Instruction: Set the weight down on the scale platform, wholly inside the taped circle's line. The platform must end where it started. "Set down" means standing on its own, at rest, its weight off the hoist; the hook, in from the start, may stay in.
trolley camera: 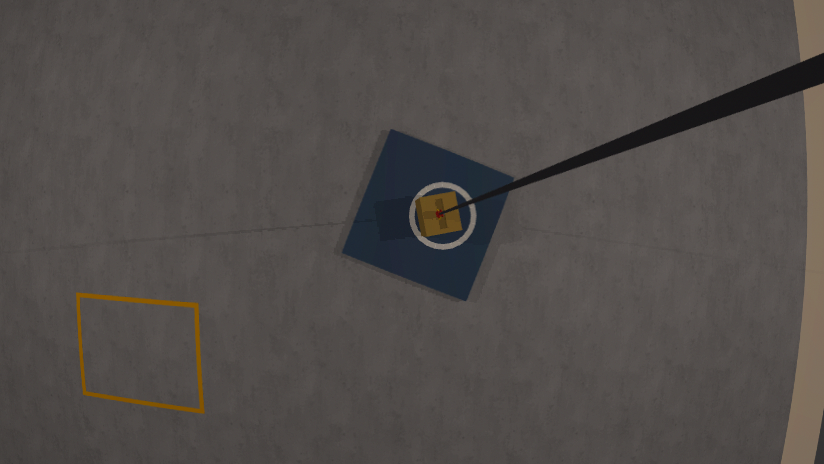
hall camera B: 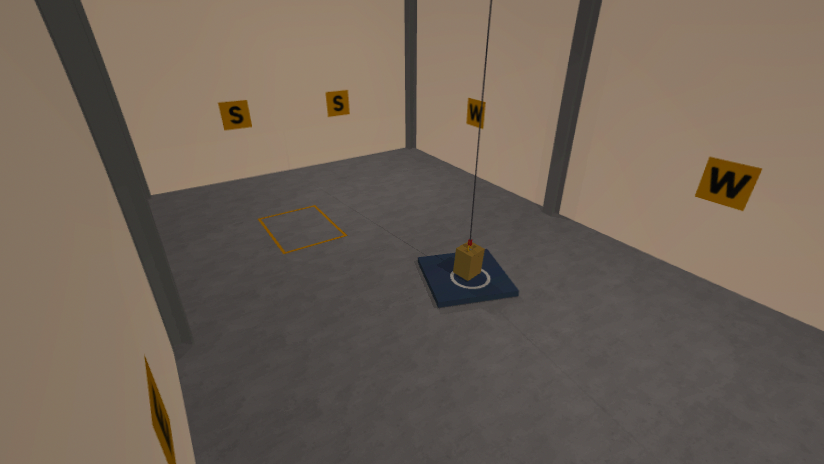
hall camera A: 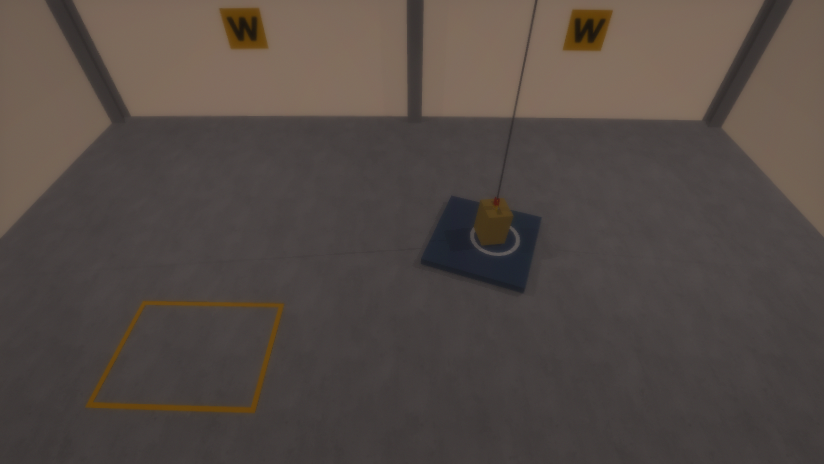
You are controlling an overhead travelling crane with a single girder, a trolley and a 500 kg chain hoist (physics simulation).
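Observation:
The weight (hall camera A: pixel 492 230) (hall camera B: pixel 468 265) (trolley camera: pixel 453 224) is a yellow block, upright, at the blue scale platform (hall camera A: pixel 461 265) (hall camera B: pixel 445 295) (trolley camera: pixel 374 172). It is low over or on the platform; the views do not show a clear gap beneath it. The white taped circle (hall camera A: pixel 497 253) (hall camera B: pixel 471 287) (trolley camera: pixel 442 247) surrounds most of its base. The weight is left of the circle's middle in the trolley view, its upper left bottom corner close to or over the tape. My red hook (hall camera A: pixel 496 201) (hall camera B: pixel 469 242) (trolley camera: pixel 438 213) is in the weight's top, the chain above it straight.
A yellow floor rectangle (hall camera A: pixel 268 357) (hall camera B: pixel 273 236) (trolley camera: pixel 200 357) lies away from the platform. Grey wall columns (hall camera A: pixel 414 63) (hall camera B: pixel 567 115) and pale walls with lettered signs (hall camera A: pixel 243 28) (hall camera B: pixel 728 183) bound the hall. The block's shadow falls on the platform, left of it in the trolley view.

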